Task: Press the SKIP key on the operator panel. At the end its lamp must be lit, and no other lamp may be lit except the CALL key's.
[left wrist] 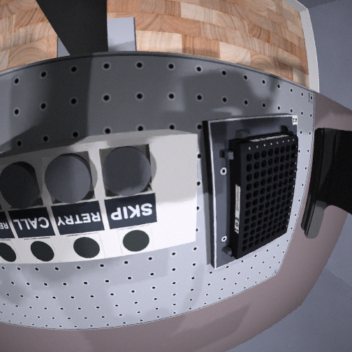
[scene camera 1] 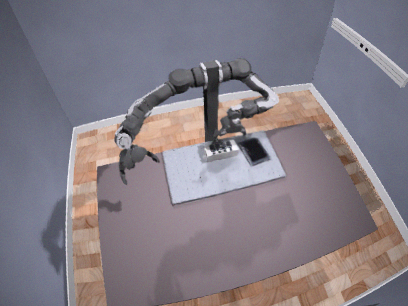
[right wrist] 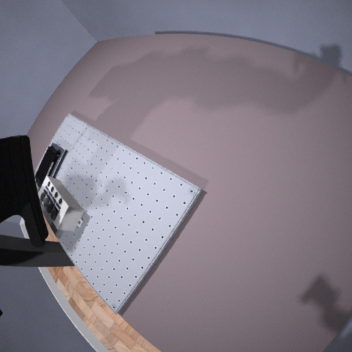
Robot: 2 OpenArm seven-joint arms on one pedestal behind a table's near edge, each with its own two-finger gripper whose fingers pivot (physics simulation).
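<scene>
The white operator panel stands on the pegboard. In the left wrist view its SKIP key is a round grey button at the row's right end, beside the RETRY key and the CALL key. The SKIP lamp, RETRY lamp, CALL lamp and a partly cut-off lamp are dark. My left gripper is open above the panel, its fingers spread to either side. My right gripper is open and empty, left of the pegboard.
A black rack with many holes lies on a tray right of the panel in the scene view. The pegboard lies on a brown mat. The dark pedestal stands behind the panel.
</scene>
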